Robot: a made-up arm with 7 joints. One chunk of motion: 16 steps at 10 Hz.
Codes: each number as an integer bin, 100 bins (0 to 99) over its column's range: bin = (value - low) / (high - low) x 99, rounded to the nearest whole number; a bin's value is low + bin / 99 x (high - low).
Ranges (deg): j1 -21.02..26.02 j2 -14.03..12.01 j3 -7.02..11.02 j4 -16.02..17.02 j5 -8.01..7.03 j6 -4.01..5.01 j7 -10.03..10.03
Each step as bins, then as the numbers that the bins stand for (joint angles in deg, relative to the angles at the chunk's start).
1 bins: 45 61 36 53 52 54 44
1 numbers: 0.36 2.01 -0.46 1.67 -0.11 0.91 -1.11
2 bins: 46 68 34 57 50 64 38
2 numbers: 0.84 3.86 -0.82 3.00 -0.41 1.82 -2.33
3 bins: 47 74 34 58 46 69 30
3 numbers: 1.31 5.43 -0.82 3.34 -1.02 2.28 -3.95
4 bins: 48 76 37 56 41 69 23
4 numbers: 1.79 5.96 -0.28 2.67 -1.78 2.28 -5.37
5 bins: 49 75 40 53 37 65 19
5 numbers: 2.26 5.70 0.27 1.67 -2.39 1.91 -6.18
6 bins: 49 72 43 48 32 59 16
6 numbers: 2.26 4.91 0.82 0.00 -3.15 1.37 -6.79
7 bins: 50 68 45 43 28 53 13
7 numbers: 2.74 3.86 1.18 -1.67 -3.76 0.82 -7.40
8 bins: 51 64 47 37 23 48 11
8 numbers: 3.21 2.80 1.54 -3.67 -4.52 0.36 -7.80
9 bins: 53 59 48 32 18 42 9
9 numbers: 4.16 1.49 1.73 -5.34 -5.28 -0.18 -8.21
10 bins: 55 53 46 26 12 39 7
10 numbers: 5.11 -0.09 1.36 -7.34 -6.19 -0.46 -8.61
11 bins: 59 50 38 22 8 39 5
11 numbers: 7.01 -0.88 -0.10 -8.68 -6.79 -0.46 -9.02
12 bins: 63 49 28 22 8 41 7
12 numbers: 8.91 -1.14 -1.92 -8.68 -6.79 -0.27 -8.61
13 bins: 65 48 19 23 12 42 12
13 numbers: 9.86 -1.40 -3.56 -8.34 -6.19 -0.18 -7.60
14 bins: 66 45 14 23 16 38 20
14 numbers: 10.34 -2.19 -4.47 -8.34 -5.58 -0.55 -5.98
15 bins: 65 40 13 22 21 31 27
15 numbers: 9.86 -3.51 -4.65 -8.68 -4.82 -1.19 -4.56
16 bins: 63 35 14 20 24 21 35
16 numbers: 8.91 -4.82 -4.47 -9.35 -4.36 -2.10 -2.94
